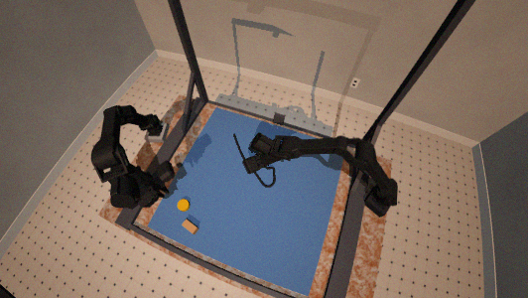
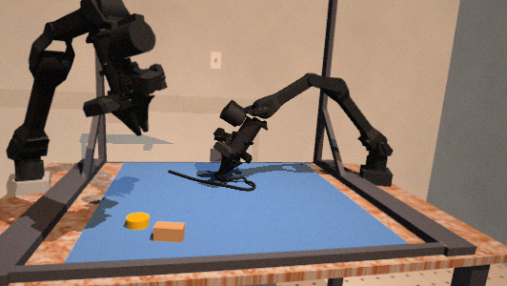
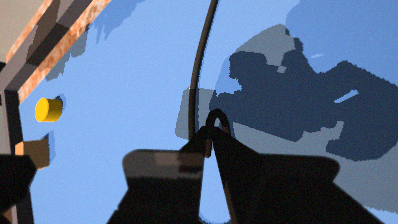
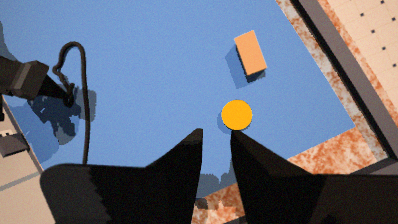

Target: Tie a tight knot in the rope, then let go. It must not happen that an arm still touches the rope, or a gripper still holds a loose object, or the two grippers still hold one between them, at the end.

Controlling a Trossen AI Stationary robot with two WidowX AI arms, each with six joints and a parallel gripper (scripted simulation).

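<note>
My left gripper is now 10 cm short of the blue mat and 6 cm above it. The rest, counted from my left hand: yellow disc 28 cm ahead, 25 cm to the right, 5 cm below; then orange block 35 cm ahead, 18 cm to the right, 4 cm below.
Right now the blue mat is 20 cm behind my right hand, 25 cm to the left of it and 25 cm below it. From my right hand the other things lie so: yellow disc (1 cm behind, 24 cm below); then orange block (6 cm ahead, 7 cm to the left, 23 cm below).
</note>
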